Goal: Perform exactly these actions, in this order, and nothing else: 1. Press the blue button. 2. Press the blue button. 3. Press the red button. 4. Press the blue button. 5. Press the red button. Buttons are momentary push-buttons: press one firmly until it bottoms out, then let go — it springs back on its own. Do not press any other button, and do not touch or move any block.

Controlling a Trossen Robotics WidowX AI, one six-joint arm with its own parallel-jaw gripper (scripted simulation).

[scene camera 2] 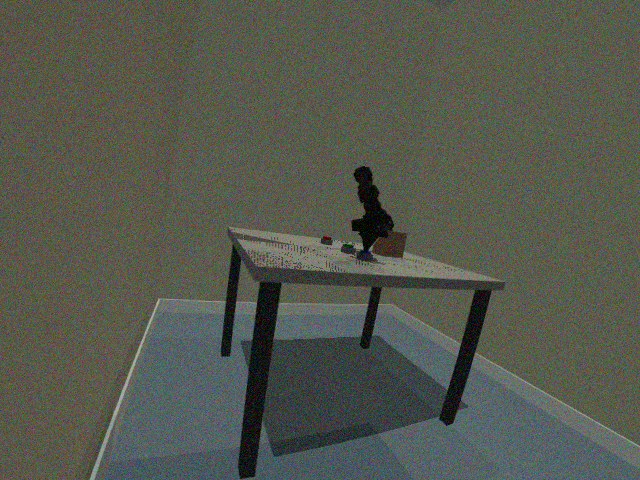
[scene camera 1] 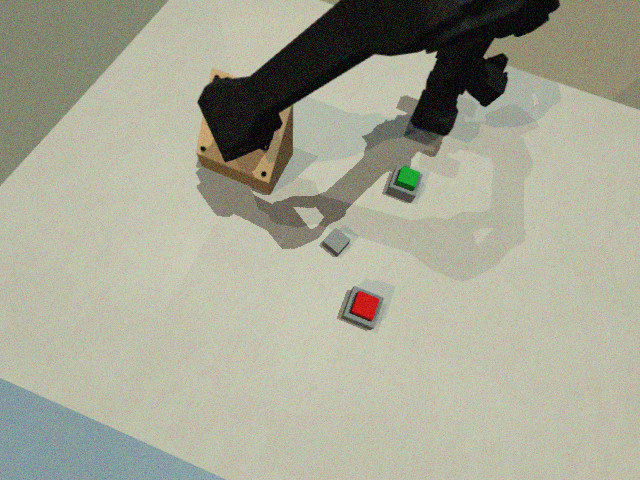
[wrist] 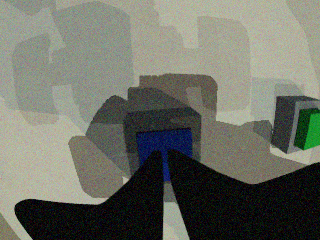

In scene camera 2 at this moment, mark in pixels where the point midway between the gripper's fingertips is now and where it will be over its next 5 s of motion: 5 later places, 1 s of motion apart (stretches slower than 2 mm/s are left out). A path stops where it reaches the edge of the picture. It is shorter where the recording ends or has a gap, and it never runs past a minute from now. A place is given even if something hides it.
My gripper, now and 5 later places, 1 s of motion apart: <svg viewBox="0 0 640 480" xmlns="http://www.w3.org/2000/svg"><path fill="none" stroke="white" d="M365 251L366 247L367 246L335 219L328 232L326 237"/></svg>
